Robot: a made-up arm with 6 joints.
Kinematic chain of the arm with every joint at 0, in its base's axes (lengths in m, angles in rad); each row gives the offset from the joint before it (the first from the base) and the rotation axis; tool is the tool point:
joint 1: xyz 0 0 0.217 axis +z
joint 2: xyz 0 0.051 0 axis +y
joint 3: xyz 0 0 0.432 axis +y
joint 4: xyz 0 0 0.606 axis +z
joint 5: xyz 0 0 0 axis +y
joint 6: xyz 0 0 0.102 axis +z
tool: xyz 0 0 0
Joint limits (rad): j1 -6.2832..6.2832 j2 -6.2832..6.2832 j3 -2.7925..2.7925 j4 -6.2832..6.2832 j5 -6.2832..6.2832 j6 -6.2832..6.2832
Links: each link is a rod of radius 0.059 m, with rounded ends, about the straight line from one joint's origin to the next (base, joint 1, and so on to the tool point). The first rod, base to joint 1, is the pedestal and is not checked.
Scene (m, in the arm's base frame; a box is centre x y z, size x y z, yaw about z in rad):
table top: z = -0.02
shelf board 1: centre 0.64 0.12 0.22 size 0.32 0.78 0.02 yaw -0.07
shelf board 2: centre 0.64 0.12 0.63 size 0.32 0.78 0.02 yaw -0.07
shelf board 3: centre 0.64 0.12 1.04 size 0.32 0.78 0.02 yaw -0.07
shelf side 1: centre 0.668 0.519 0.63 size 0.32 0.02 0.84 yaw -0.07
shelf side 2: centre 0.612 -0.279 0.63 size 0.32 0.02 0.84 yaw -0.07
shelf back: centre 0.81 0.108 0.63 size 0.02 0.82 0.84 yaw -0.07
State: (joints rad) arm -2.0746 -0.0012 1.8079 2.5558 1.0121 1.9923
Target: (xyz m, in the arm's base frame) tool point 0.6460 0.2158 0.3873
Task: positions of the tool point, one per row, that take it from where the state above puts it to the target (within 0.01 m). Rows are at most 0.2 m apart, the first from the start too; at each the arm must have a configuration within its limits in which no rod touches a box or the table.
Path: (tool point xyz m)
1: -0.0469 -0.5696 0.5263
2: 0.0913 -0.4675 0.4753
3: 0.1741 -0.3401 0.4120
4: 0.2013 -0.2102 0.3372
5: 0.2735 -0.1519 0.3508
6: 0.3266 -0.0699 0.3625
7: 0.3535 0.0288 0.3723
8: 0.3494 0.1351 0.3806
9: 0.3130 0.2391 0.3873
10: 0.4193 0.2431 0.4101
11: 0.5323 0.2359 0.4104
12: 0.6460 0.2158 0.3873

